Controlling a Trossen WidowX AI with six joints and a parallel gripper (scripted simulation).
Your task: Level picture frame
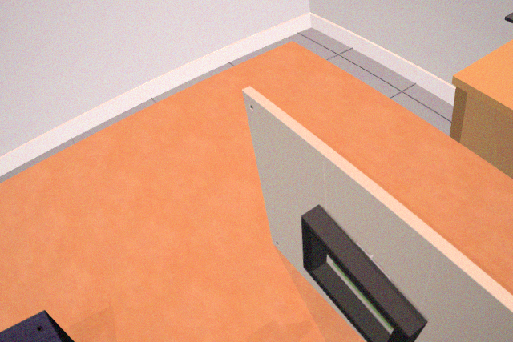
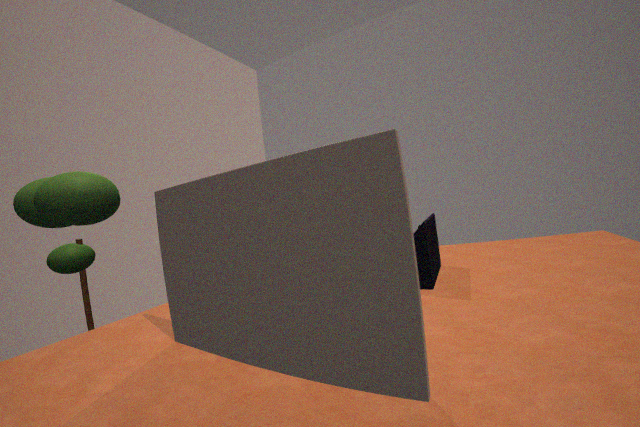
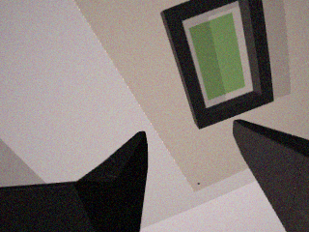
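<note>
Now: the picture frame 190 mm ahead of my gripper tip, 90 mm below it and 20 mm to the left of it. Round my gripper tip: wall panel (200 mm ahead, 90 mm below, 10 mm to the left).
</note>
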